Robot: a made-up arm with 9 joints. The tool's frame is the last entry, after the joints. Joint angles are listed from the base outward. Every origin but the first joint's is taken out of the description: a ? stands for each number. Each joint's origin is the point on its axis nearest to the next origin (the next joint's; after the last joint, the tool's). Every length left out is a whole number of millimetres.
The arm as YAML. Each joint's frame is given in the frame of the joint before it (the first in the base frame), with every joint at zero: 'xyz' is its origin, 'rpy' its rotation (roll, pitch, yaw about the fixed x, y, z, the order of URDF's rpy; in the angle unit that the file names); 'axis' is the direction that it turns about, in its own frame. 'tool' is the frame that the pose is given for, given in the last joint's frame.
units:
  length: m
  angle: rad
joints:
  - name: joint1
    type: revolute
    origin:
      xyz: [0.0, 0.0, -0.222]
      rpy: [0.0, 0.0, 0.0]
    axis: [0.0, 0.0, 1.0]
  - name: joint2
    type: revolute
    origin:
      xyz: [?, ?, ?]
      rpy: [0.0, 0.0, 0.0]
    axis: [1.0, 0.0, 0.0]
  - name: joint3
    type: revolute
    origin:
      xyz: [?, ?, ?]
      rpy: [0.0, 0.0, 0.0]
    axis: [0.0, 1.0, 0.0]
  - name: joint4
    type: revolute
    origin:
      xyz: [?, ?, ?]
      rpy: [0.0, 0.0, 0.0]
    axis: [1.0, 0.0, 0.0]
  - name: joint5
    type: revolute
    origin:
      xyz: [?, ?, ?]
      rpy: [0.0, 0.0, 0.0]
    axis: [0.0, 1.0, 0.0]
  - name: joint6
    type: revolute
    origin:
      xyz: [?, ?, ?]
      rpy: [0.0, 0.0, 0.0]
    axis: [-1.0, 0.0, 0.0]
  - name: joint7
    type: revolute
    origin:
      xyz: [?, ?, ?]
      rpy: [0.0, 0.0, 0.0]
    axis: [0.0, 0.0, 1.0]
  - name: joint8
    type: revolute
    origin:
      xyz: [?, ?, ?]
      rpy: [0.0, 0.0, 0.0]
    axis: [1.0, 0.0, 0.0]
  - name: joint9
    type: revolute
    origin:
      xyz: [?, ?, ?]
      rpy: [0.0, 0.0, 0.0]
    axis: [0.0, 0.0, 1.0]
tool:
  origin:
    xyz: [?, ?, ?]
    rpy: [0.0, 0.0, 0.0]
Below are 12 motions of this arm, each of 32 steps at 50 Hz.
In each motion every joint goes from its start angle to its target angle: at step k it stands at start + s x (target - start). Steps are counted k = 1, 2, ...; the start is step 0. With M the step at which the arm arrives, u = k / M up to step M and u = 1 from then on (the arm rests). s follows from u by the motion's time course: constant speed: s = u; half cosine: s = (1 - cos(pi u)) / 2; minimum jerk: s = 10 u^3 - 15 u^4 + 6 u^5.
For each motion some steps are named. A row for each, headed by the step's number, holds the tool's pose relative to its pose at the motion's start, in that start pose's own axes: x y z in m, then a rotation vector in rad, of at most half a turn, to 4 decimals.
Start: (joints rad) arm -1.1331 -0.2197 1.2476 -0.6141 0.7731 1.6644 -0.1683 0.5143 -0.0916
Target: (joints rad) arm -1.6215 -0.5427 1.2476 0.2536 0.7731 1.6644 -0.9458 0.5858 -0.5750
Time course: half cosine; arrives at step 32
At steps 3, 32:
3: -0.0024 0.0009 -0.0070 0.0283 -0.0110 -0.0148
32: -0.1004 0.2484 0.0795 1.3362 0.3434 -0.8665

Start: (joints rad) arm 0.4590 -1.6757 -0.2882 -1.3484 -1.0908 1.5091 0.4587 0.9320 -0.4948
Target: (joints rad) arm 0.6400 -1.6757 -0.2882 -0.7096 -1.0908 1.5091 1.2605 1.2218 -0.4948
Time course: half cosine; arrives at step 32
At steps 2, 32:
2: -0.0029 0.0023 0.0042 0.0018 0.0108 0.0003
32: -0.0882 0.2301 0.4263 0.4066 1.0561 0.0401

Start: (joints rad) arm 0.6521 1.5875 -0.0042 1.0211 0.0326 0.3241 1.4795 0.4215 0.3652
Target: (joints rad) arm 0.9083 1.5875 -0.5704 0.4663 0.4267 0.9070 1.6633 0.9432 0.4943
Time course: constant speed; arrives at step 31
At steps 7, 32:
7: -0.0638 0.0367 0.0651 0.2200 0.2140 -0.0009
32: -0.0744 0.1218 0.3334 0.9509 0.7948 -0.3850

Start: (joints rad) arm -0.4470 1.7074 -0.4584 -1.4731 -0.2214 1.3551 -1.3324 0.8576 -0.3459
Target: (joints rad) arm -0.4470 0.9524 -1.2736 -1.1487 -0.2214 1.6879 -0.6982 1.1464 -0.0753
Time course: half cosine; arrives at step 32
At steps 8, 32:
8: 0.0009 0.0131 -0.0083 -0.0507 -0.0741 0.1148
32: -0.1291 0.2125 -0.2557 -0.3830 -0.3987 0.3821

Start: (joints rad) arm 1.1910 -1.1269 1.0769 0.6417 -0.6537 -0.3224 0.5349 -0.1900 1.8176
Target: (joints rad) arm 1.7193 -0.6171 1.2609 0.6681 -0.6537 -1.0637 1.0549 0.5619 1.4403
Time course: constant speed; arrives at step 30
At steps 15, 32:
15: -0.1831 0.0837 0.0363 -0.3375 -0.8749 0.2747
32: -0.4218 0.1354 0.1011 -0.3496 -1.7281 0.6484

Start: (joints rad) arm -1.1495 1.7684 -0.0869 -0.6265 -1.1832 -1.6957 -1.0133 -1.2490 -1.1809
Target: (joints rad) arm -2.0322 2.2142 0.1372 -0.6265 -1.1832 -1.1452 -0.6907 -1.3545 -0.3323
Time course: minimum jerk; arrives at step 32
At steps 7, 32:
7: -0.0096 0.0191 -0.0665 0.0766 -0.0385 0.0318
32: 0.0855 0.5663 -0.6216 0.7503 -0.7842 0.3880

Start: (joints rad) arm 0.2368 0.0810 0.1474 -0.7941 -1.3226 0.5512 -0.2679 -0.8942 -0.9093
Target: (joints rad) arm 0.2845 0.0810 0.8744 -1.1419 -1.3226 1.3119 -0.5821 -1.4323 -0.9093
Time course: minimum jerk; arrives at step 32
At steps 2, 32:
2: 0.0012 -0.0004 -0.0004 -0.0008 -0.0018 0.0006
32: 0.2843 0.0690 -0.2855 -0.1139 -0.7397 -0.1102

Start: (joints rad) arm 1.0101 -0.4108 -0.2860 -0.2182 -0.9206 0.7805 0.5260 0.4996 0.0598
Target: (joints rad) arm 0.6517 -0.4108 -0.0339 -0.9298 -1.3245 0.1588 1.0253 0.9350 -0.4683
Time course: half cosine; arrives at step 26
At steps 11, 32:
11: 0.0014 -0.1964 0.0320 0.1115 0.1286 0.1728
32: 0.1228 -0.5209 0.1224 0.3008 0.5821 0.5380

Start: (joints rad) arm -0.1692 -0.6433 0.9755 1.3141 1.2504 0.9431 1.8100 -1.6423 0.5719
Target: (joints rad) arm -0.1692 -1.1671 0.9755 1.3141 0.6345 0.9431 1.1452 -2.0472 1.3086
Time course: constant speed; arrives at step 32
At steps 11, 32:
11: 0.1103 -0.0390 0.0426 0.1727 0.6055 0.3490
32: 0.4729 -0.1109 -0.0838 0.9564 1.5964 1.0403

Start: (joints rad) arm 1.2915 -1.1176 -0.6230 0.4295 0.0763 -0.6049 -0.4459 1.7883 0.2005
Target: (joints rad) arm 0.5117 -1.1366 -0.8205 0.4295 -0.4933 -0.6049 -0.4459 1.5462 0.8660
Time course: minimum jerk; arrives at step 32
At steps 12, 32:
12: 0.0396 -0.1243 -0.0375 -0.0793 -0.0192 0.3265
32: 0.1940 -0.3939 -0.0460 -0.4039 0.0597 1.1444

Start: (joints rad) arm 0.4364 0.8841 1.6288 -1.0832 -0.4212 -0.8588 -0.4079 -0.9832 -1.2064
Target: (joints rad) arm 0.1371 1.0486 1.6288 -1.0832 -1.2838 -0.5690 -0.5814 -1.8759 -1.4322
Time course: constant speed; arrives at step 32
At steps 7, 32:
7: -0.0630 0.0842 -0.1922 0.1331 -0.2078 -0.1705
32: -0.3659 0.6600 -0.6473 0.4092 -0.6900 -1.1503

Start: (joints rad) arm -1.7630 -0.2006 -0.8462 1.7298 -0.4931 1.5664 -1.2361 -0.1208 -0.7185
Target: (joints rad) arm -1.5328 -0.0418 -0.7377 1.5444 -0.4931 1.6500 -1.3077 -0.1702 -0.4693
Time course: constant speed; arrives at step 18
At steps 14, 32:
14: 0.0576 0.0347 0.0497 -0.1052 -0.0782 0.1688
32: 0.0776 0.0465 0.0634 -0.1386 -0.1003 0.2229

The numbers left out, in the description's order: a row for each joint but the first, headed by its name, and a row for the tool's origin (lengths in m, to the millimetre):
joint2: 0.002 -0.044 0.0
joint3: 0.0 -0.118 0.278
joint4: -0.206 0.0 -0.019
joint5: 0.0 0.015 0.028
joint6: -0.426 0.0 -0.067
joint7: 0.0 0.072 0.061
joint8: -0.397 -0.009 0.0
joint9: 0.0 -0.071 -0.207
tool: 0.051 -0.107 0.0

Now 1 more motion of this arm.
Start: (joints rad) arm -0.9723 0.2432 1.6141 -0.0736 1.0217 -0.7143 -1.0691 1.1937 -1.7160
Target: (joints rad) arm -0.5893 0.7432 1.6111 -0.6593 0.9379 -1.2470 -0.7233 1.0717 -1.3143
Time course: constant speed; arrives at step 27
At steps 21, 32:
21: 0.1725 0.1700 -0.0170 0.1302 -0.0186 0.7682
32: 0.2048 0.2462 0.0164 0.1326 -0.0644 1.0117

